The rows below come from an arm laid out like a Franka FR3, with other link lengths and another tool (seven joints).
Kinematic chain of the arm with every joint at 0, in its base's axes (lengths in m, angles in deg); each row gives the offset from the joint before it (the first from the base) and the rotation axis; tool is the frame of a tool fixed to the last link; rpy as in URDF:
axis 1: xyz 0 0 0.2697 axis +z
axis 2: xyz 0 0 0 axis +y
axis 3: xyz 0 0 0.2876 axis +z
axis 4: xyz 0.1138 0 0 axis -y
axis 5: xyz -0.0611 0 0.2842 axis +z
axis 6: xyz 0 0 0 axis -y
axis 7: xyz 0.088 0 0 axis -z
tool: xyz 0.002 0.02 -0.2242 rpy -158.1 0 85.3
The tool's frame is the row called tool.
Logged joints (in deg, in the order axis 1, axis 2, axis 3, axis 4, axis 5, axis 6, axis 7), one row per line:
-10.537, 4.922, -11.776, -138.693, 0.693, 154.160, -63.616
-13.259, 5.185, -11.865, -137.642, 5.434, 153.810, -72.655
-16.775, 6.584, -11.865, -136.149, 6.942, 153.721, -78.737
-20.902, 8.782, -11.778, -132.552, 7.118, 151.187, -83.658
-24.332, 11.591, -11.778, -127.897, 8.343, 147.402, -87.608
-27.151, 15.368, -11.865, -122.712, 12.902, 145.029, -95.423
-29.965, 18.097, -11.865, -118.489, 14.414, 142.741, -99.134
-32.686, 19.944, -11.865, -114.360, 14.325, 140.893, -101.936
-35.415, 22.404, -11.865, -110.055, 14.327, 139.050, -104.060
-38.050, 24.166, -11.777, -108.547, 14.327, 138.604, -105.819
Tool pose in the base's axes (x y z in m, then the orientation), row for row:
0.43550, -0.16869, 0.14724, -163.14, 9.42, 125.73
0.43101, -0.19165, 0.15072, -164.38, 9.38, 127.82
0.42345, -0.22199, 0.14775, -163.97, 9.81, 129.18
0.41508, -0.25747, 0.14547, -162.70, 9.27, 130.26
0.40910, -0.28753, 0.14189, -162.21, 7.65, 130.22
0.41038, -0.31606, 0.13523, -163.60, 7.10, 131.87
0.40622, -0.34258, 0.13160, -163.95, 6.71, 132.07
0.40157, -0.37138, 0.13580, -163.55, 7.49, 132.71
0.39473, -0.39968, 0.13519, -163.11, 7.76, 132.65
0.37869, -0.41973, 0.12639, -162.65, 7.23, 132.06
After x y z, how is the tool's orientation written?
As angles about the fixed x, y, z axes (roll, pitch, yaw), in degrees.
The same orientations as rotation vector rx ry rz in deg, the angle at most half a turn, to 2 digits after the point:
82.57, 156.37, -29.97
79.30, 157.42, -28.07
77.31, 157.80, -28.82
76.12, 159.05, -30.35
-76.12, -159.65, 30.09
-73.86, -161.50, 27.86
-73.45, -161.62, 27.10
72.75, 161.97, -28.17
72.86, 161.72, -28.95
-73.51, -161.15, 29.24

